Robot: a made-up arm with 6 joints.
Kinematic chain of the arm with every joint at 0, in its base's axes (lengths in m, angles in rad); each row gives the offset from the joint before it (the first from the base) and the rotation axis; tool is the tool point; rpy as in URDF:
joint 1: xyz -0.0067 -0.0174 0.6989 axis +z
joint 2: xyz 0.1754 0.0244 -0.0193 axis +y
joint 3: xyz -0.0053 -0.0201 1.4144 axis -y
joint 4: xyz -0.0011 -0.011 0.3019 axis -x
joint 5: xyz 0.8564 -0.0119 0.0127 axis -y
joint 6: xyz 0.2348 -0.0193 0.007 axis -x
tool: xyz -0.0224 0.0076 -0.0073 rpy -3.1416 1.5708 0
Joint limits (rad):
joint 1: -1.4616..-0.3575
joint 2: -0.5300..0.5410
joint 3: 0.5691..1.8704
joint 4: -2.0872..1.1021
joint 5: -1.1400..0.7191
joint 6: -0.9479..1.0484
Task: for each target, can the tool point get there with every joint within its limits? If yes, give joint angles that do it. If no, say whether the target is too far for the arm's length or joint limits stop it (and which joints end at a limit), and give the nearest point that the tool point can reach.
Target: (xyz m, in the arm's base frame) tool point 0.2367 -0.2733 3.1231
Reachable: yes | joints -0.4656 0.0908 1.4072 0.8183 -0.7609 -0.1339
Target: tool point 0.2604 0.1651 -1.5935
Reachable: no: joint limits stop it (at a limit: joint 1, joint 2, joint 3, joint 5) | nearest point 1.7161 -0.6539 2.0388 | short by 3.998 m
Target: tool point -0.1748 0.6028 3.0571
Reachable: yes | joints -1.3243 -0.3382 1.3024 -1.0680 -0.0956 0.7317
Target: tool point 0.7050 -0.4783 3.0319
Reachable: yes | joints -0.6763 0.1167 0.9362 -1.5387 -0.5192 0.0990
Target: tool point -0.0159 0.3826 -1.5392
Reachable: no: joint limits stop it (at a limit: joint 2, joint 3, joint 4, joint 5) | nearest point -0.0411 1.4791 2.2613 | short by 3.956 m
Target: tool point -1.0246 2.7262 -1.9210
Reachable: no: too far | nearest point -0.5636 1.4836 2.2375 | short by 4.365 m
